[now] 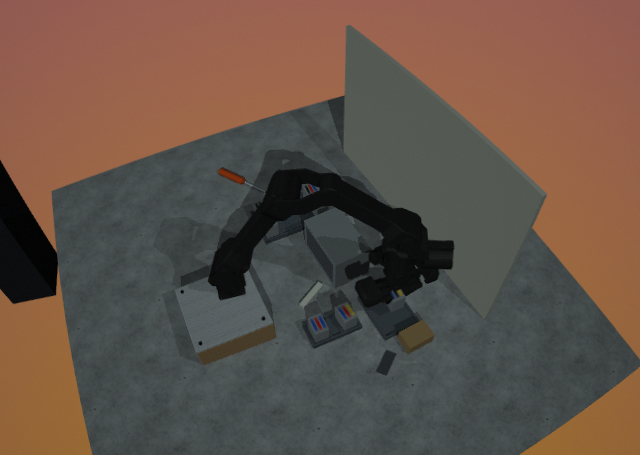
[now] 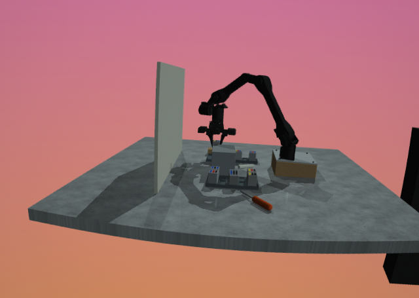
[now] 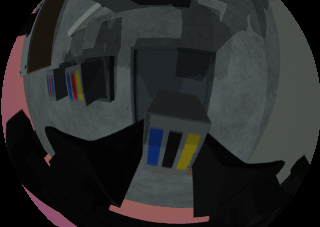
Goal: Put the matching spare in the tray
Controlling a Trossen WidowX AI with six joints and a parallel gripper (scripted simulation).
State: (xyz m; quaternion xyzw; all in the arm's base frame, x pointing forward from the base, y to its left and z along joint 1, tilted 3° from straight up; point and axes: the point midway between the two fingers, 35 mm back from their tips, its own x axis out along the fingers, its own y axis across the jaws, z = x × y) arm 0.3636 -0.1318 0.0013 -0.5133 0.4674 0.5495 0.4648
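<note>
My gripper tip is now 10 mm past the dark tray and 50 mm above it. Also, from my gripper tip: grey spare 20 mm above; pale strip 170 mm behind, 100 mm to the left, 50 mm below; tan block 30 mm ahead, 90 mm to the right, 40 mm below.
</note>
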